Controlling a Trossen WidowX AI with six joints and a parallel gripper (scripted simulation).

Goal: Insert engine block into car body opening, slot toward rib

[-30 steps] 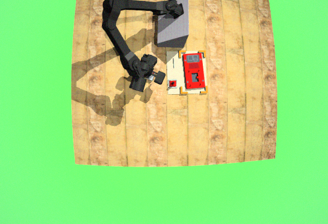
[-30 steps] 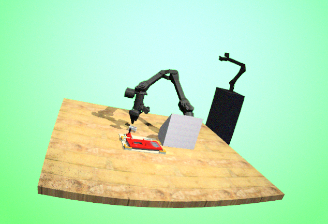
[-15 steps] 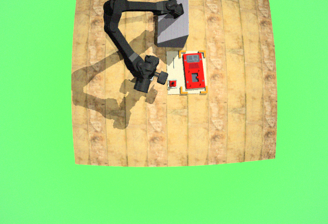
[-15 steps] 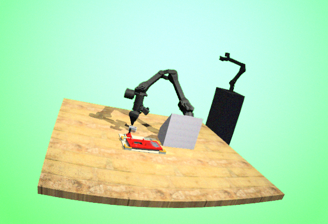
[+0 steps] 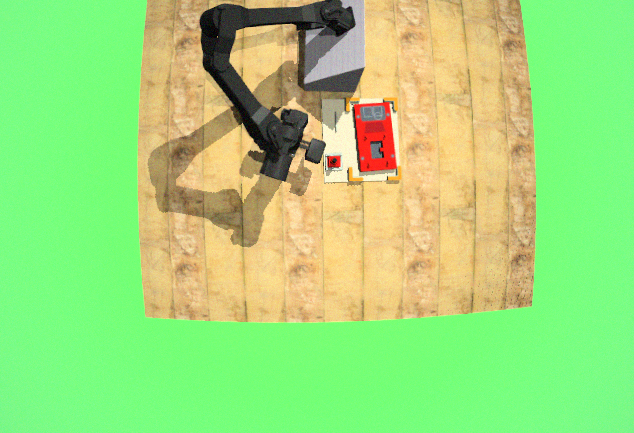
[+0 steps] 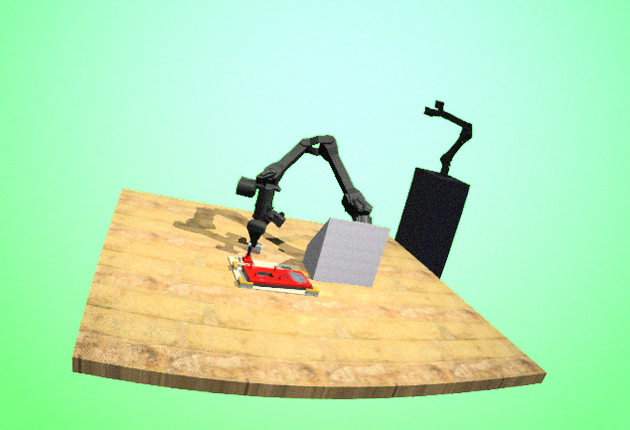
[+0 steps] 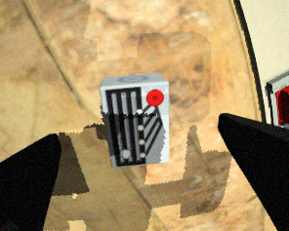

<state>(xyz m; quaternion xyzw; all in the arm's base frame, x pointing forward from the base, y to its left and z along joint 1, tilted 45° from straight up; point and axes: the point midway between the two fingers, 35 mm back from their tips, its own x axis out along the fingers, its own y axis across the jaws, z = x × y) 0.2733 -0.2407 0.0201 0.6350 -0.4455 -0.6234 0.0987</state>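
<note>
The engine block is 20 mm below my gripper tip and 10 mm to the right of it.
</note>
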